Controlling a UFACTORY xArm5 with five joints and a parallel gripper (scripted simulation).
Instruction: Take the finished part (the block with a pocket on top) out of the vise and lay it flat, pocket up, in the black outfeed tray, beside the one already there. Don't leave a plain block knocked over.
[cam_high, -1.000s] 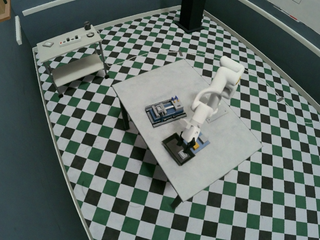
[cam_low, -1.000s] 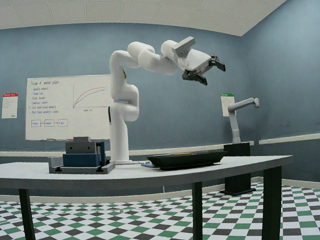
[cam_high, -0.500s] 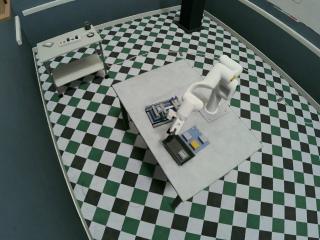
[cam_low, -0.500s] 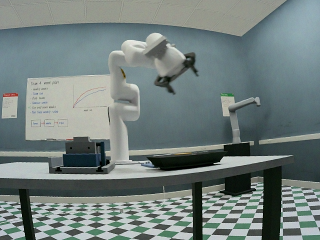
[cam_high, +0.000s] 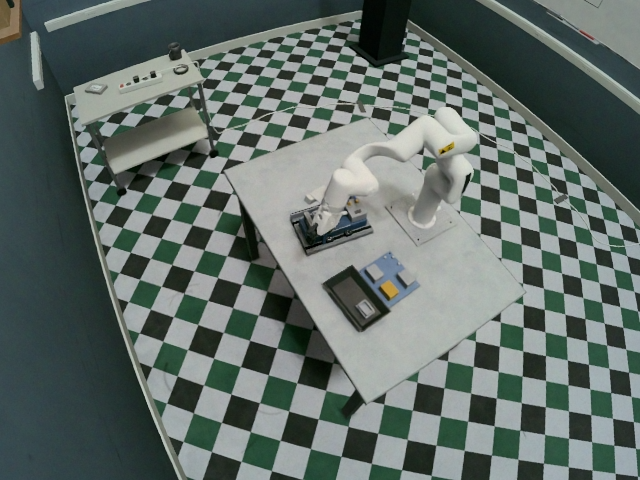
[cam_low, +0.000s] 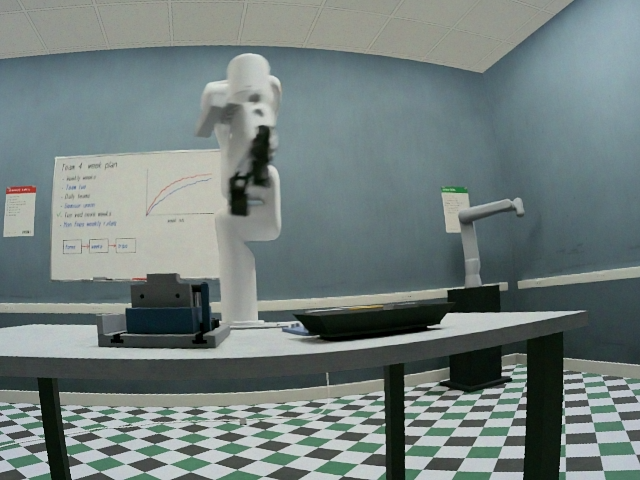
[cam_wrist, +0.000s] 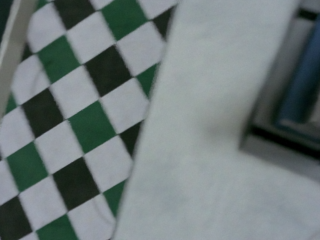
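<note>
Right now the finished part is 13 cm to the right of my hand, 12 cm below it and 9 cm behind it.
</note>
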